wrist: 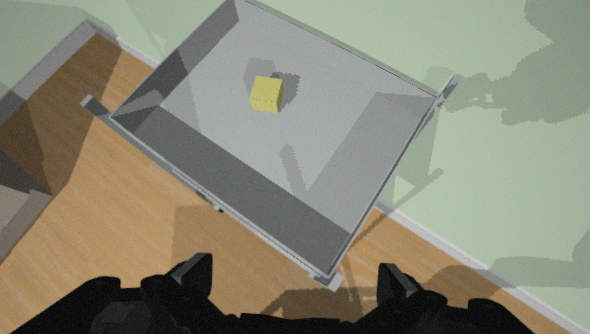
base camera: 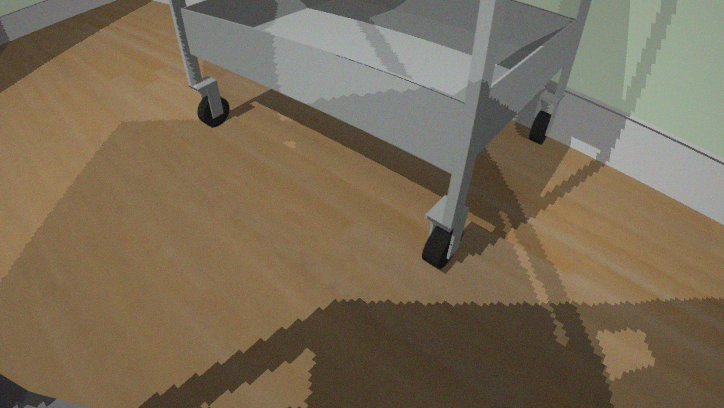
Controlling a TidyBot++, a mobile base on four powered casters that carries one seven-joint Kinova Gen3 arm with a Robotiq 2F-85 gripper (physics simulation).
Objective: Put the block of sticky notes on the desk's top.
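Frame: origin at the arm's base, x left, y up, z ahead, level; millimetres.
Seen in the pictures: gripper, fingertip midpoint: (wrist: 294,277).
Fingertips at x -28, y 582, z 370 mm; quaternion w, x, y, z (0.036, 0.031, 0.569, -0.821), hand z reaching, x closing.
A point is followed by its place in that frame.
The block of sticky notes (wrist: 266,94) @[x 19, y 304, z 666 mm] is yellow and sits on the floor of the grey cart's tray, toward the back left of that tray in the wrist view. The grey cart (base camera: 364,101) @[x 16, y -234, z 424 mm] (wrist: 235,185) @[x 76, y 266, z 517 mm] stands on casters beside the wall; its lower part shows in the base camera view, where the block does not show. My gripper (wrist: 294,277) @[x -28, y 582, z 370 mm] is open and empty, with its two black fingers wide apart. It is above and in front of the tray's near edge, apart from the block. I cannot make out the desk in either view.
The tray has raised walls all round, and corner posts stick out at its corners. A green wall (base camera: 678,81) @[x -400, y -234, z 555 mm] (wrist: 500,165) @[x -412, y 222, z 545 mm] with a pale baseboard (base camera: 663,167) @[x -421, y -357, z 522 mm] runs behind the cart. A brownish-grey raised shape (wrist: 12,210) @[x 1024, y -223, z 603 mm] at the far left of the wrist view is cut off.
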